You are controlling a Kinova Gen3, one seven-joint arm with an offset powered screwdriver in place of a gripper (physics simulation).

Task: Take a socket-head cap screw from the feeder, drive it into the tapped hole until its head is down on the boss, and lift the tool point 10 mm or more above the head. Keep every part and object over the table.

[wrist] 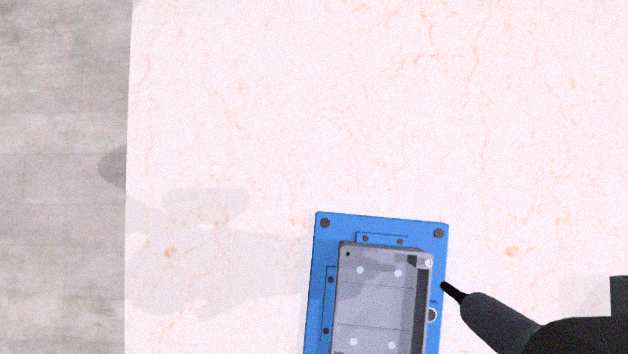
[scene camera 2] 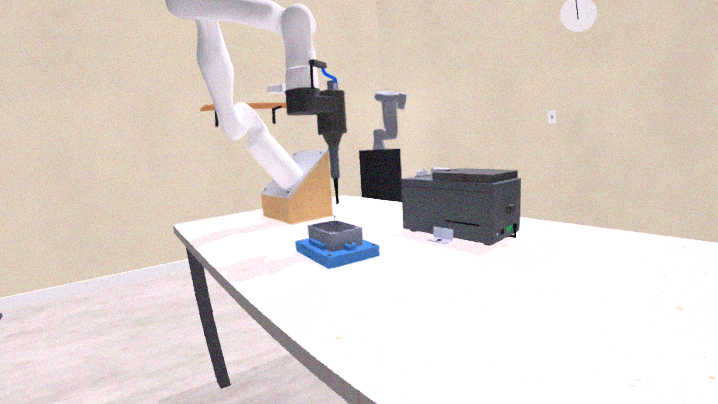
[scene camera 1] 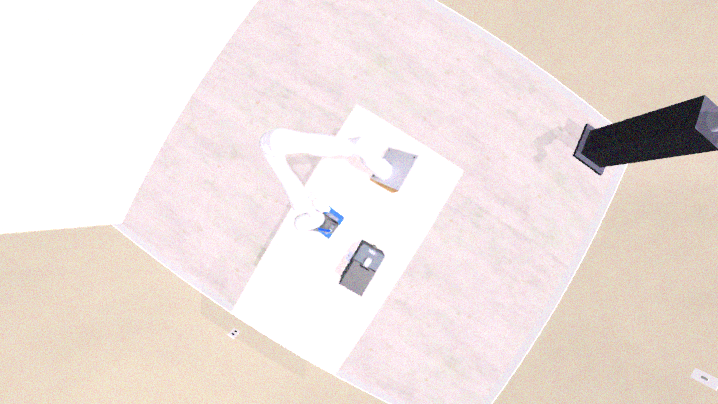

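My gripper, a black screwdriver [scene camera 2: 337, 202] [wrist: 443, 285], points straight down with a bare tip, apart from and above the housing's far corner. A small screw [scene camera 2: 334, 217] [wrist: 428, 263] stands upright in that corner; its pale head shows from above in the wrist view, and in scene camera 2 it seems to stick up a little over the rim. The grey housing [scene camera 2: 323, 238] [wrist: 422, 310] sits in a blue fixture [scene camera 2: 328, 259] [wrist: 380, 223] [scene camera 1: 335, 213]. The dark feeder box [scene camera 2: 451, 200] [scene camera 1: 357, 277] stands apart from it. The arm hides the tool tip in scene camera 1.
The arm's wooden wedge base [scene camera 2: 306, 203] stands behind the fixture. A small pale bracket [scene camera 2: 442, 235] lies in front of the feeder. The table edge [scene camera 2: 281, 334] runs along the left. A second arm on a black pedestal [scene camera 2: 380, 175] [scene camera 1: 647, 133] stands off the table.
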